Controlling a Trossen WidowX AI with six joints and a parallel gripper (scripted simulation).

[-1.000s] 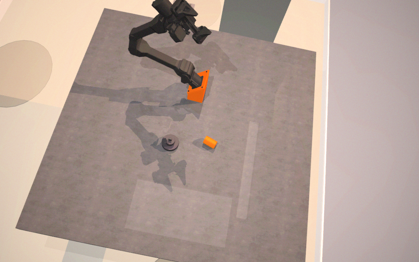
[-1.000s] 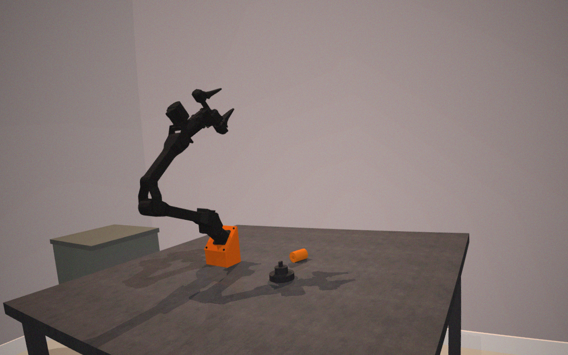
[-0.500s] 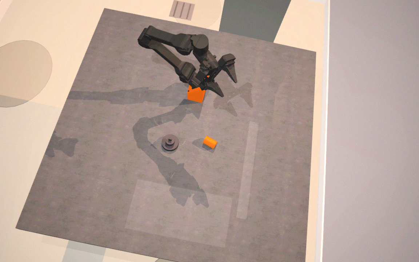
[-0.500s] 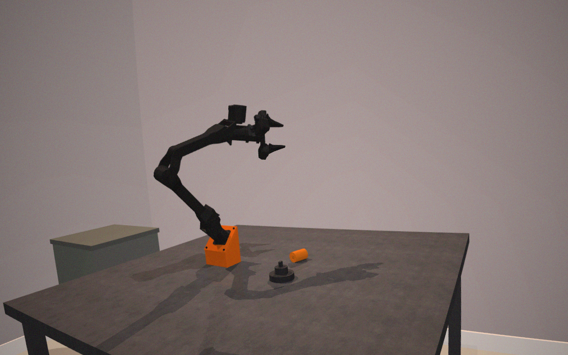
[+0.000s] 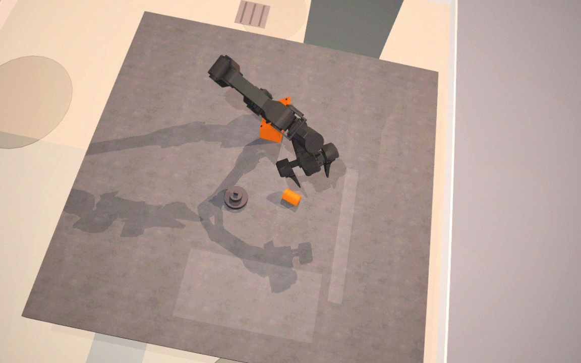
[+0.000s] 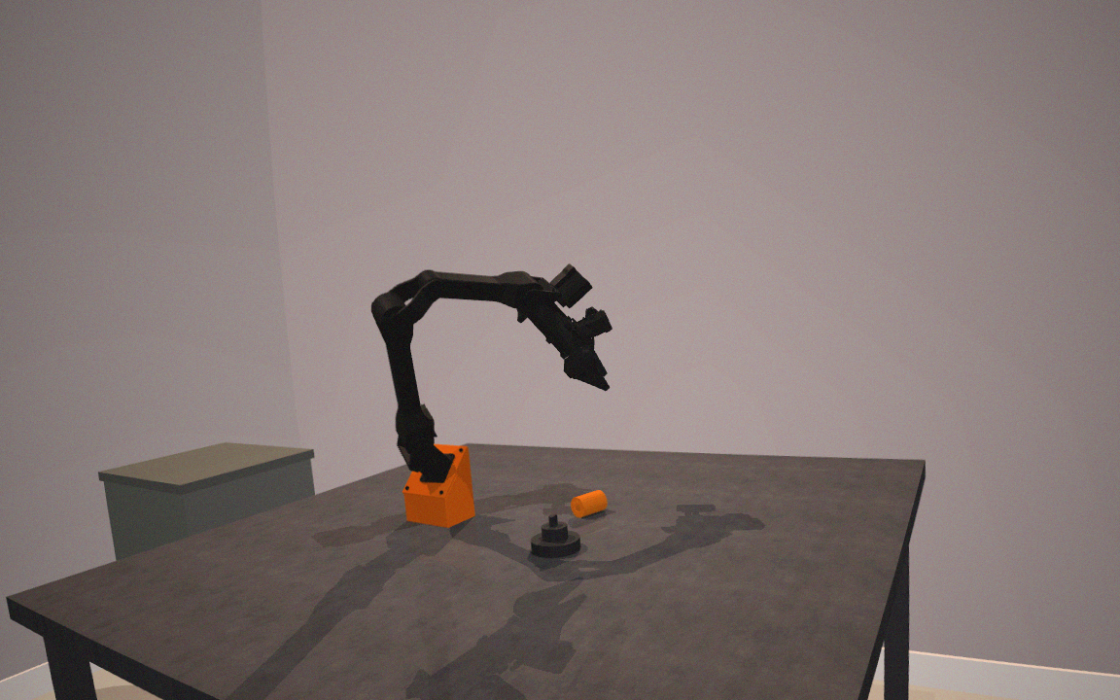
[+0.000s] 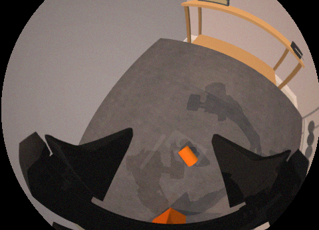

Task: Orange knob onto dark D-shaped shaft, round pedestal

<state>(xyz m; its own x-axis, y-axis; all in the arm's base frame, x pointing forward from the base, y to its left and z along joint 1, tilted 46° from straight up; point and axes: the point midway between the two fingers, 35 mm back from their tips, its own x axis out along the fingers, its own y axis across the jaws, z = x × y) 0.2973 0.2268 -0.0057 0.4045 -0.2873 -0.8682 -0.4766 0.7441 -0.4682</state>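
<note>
The orange knob lies 23 cm below my gripper tip, 5 cm to the right of it and 3 cm behind it. Also, from my gripper tip: dark round pedestal (25 cm to the right, 22 cm below, 1 cm ahead).
</note>
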